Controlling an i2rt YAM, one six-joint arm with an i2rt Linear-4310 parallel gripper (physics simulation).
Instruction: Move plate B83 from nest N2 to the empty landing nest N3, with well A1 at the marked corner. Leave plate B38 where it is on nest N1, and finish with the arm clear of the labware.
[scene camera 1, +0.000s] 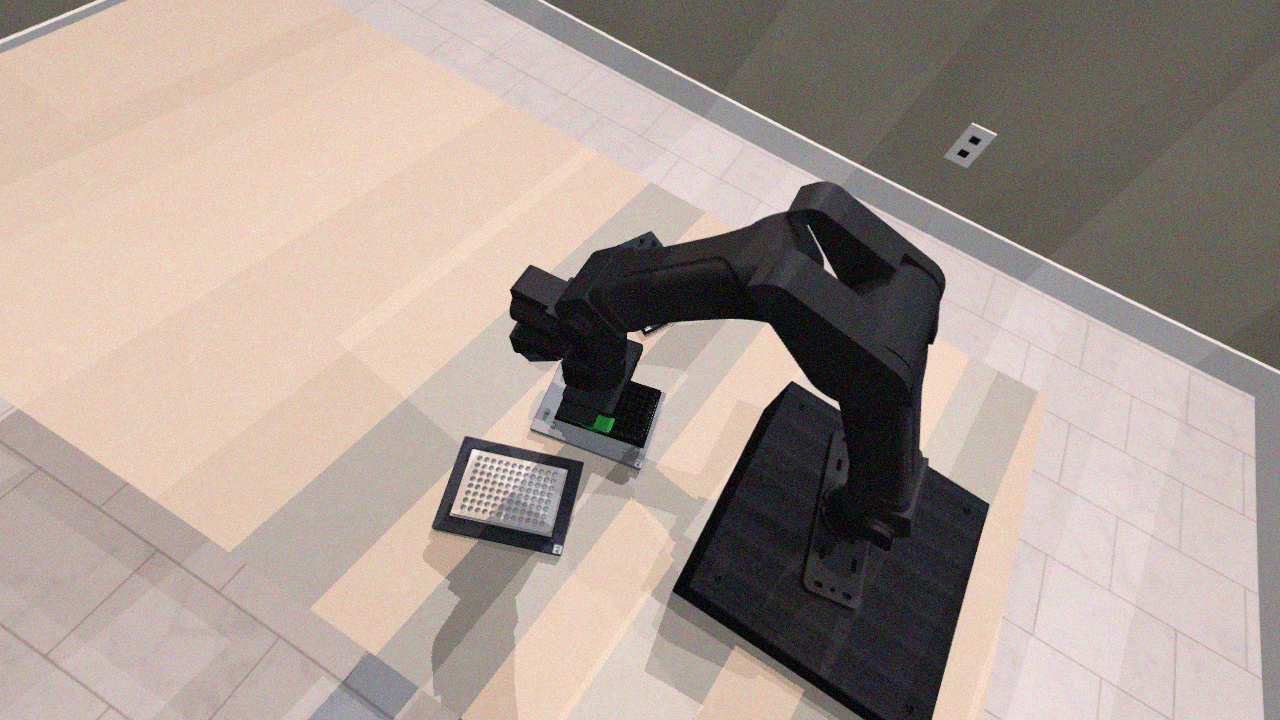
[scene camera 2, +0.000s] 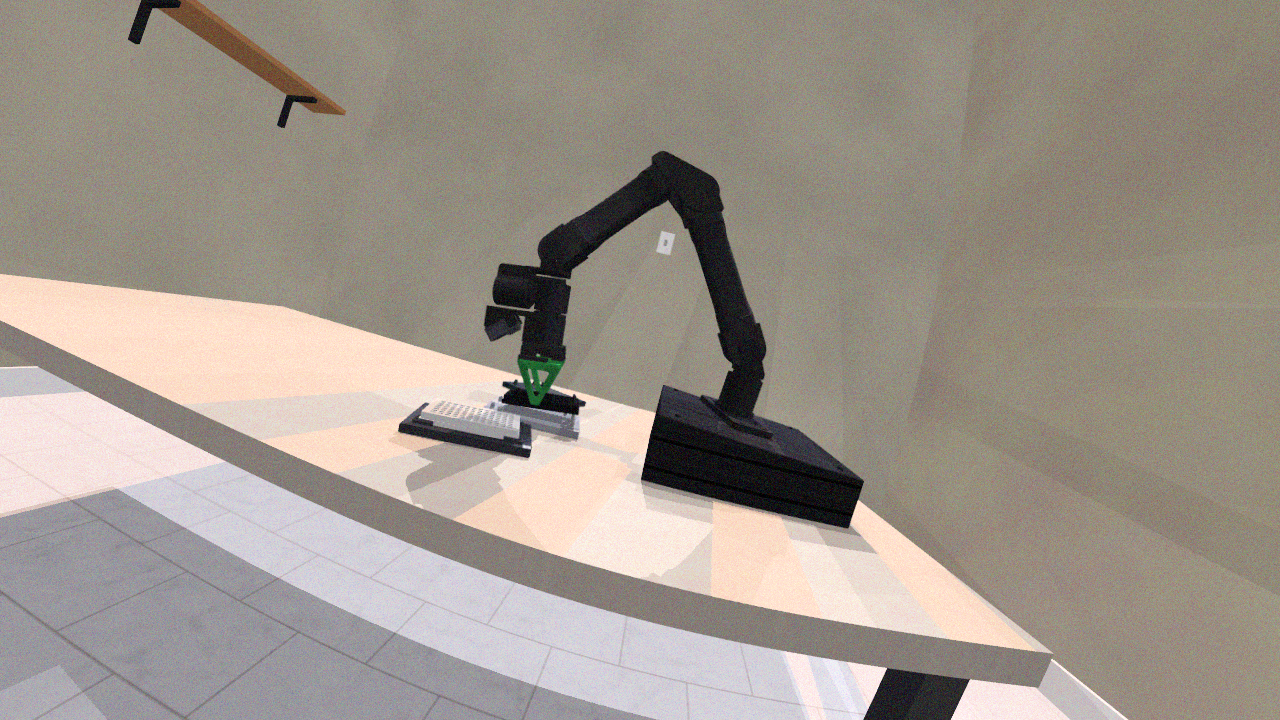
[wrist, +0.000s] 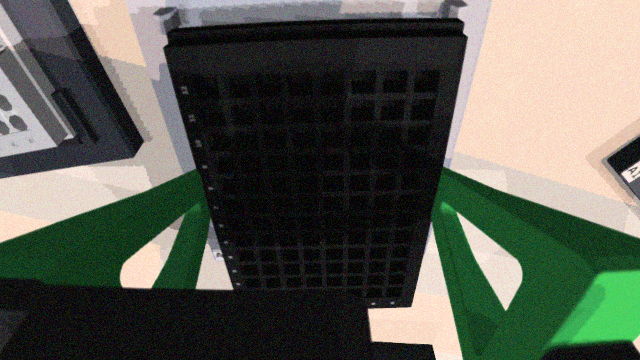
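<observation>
My gripper (scene camera 1: 597, 413) (scene camera 2: 539, 390) (wrist: 320, 180) has green fingers. It is shut on the long sides of the black well plate B83 (scene camera 1: 639, 413) (scene camera 2: 560, 399) (wrist: 313, 170) and holds it level, a little above the light grey nest N2 (scene camera 1: 547, 415) (scene camera 2: 536, 420) (wrist: 172, 129). The white well plate B38 (scene camera 1: 510, 492) (scene camera 2: 465, 413) (wrist: 18, 121) sits in the dark nest N1 (scene camera 1: 452, 512) (scene camera 2: 447, 433) (wrist: 98, 121), beside N2. A corner of the dark nest N3 (wrist: 624, 163) (scene camera 1: 646, 240), with a white label, shows at the right edge of the wrist view and behind the arm in scene camera 1.
The arm's black base block (scene camera 1: 805, 573) (scene camera 2: 752, 456) stands to the right of the nests. The table's front edge (scene camera 2: 536, 563) curves past in front of them. A wooden shelf (scene camera 2: 242, 53) hangs high on the wall.
</observation>
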